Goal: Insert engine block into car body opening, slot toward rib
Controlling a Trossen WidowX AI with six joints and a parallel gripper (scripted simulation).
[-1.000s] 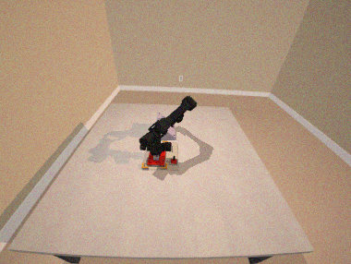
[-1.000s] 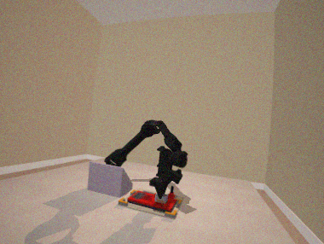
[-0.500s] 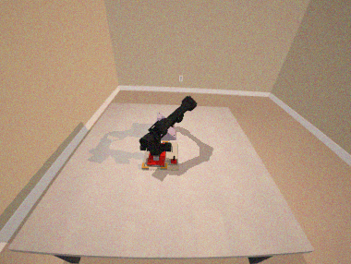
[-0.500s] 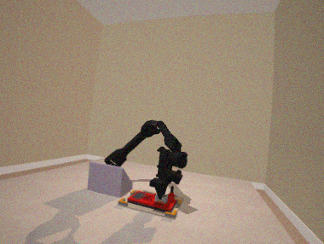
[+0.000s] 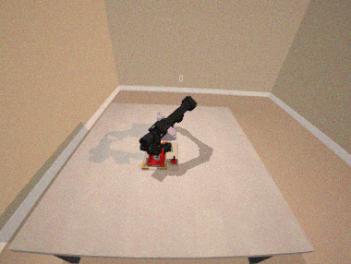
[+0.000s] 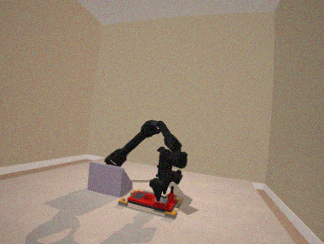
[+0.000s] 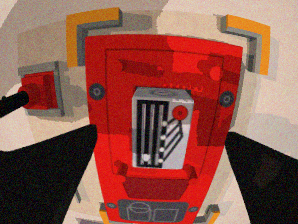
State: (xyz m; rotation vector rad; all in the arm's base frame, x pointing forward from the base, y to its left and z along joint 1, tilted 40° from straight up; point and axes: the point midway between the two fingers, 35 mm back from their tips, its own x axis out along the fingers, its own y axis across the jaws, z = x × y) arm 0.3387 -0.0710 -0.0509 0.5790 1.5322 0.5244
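Now: gripper tip 2 cm above the engine block and 1 cm to the right of it. From my gripper tip the other things lie so: black post: 11 cm to the left, 3 cm ahead.
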